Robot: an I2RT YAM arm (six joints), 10 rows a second.
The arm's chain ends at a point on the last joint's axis. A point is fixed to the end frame.
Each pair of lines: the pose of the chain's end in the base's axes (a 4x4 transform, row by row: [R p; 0 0 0 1], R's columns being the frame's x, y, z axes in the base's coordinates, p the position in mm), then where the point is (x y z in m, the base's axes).
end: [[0.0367 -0.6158 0.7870 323.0], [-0.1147 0.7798 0.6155 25.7], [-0.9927 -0.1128 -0.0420 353.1], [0 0 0 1]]
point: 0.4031 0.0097 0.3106
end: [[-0.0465 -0.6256 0.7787 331.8], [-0.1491 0.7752 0.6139 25.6], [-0.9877 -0.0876 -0.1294 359.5], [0 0 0 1]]
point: 0.4081 0.0082 0.3110
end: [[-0.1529 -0.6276 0.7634 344.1], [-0.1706 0.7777 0.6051 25.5], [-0.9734 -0.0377 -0.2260 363.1], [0 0 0 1]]
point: 0.4147 0.0064 0.3071
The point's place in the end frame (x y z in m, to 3 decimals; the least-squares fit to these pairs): 0.047 -0.057 0.055
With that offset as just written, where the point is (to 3 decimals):
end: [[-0.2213 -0.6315 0.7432 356.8], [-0.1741 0.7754 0.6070 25.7], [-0.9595 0.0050 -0.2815 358.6], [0 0 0 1]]
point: 0.423 0.007 0.298
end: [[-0.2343 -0.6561 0.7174 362.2], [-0.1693 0.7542 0.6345 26.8], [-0.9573 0.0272 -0.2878 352.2], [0 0 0 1]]
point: 0.428 0.011 0.290
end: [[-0.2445 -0.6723 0.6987 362.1], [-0.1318 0.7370 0.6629 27.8], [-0.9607 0.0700 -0.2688 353.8], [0 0 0 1]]
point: 0.427 0.016 0.290
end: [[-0.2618 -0.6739 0.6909 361.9], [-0.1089 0.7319 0.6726 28.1], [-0.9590 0.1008 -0.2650 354.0], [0 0 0 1]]
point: 0.426 0.018 0.289
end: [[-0.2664 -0.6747 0.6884 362.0], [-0.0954 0.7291 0.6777 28.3], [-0.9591 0.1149 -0.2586 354.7], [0 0 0 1]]
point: 0.426 0.020 0.289
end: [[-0.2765 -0.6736 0.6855 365.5], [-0.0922 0.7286 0.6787 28.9], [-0.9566 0.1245 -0.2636 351.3], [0 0 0 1]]
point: 0.429 0.020 0.285
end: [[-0.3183 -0.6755 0.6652 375.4], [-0.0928 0.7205 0.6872 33.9], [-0.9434 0.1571 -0.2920 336.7], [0 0 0 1]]
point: 0.436 0.026 0.267
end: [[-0.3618 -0.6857 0.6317 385.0], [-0.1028 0.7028 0.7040 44.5], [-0.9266 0.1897 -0.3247 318.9], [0 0 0 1]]
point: 0.442 0.038 0.247
